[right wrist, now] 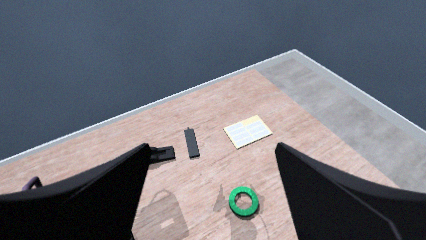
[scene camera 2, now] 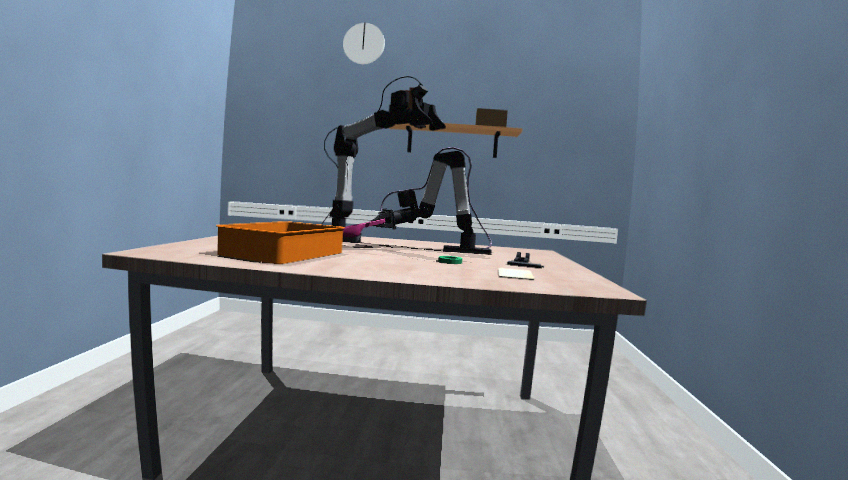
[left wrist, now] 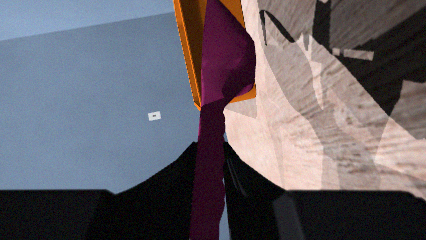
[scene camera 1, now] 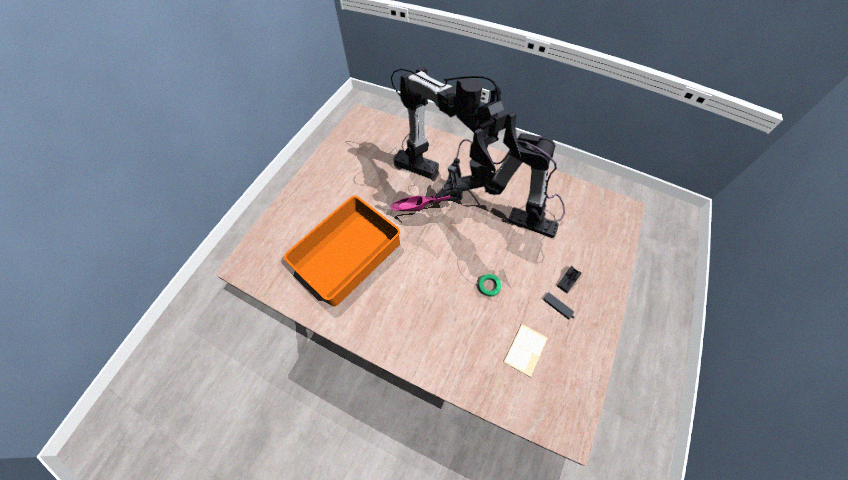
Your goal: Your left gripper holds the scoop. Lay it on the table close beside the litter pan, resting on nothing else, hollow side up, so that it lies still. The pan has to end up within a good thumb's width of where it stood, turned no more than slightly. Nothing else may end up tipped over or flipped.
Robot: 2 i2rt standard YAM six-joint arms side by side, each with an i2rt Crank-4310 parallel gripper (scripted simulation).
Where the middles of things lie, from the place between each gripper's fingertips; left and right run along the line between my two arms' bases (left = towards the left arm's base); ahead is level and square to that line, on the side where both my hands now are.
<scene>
Right now my left hand is 32 cm short of the pale card (scene camera 1: 527, 347), 56 cm to the right of it and 10 cm above it.
I see my right gripper 28 cm short of the pale card, 32 cm to the right of it and 49 cm above it.
</scene>
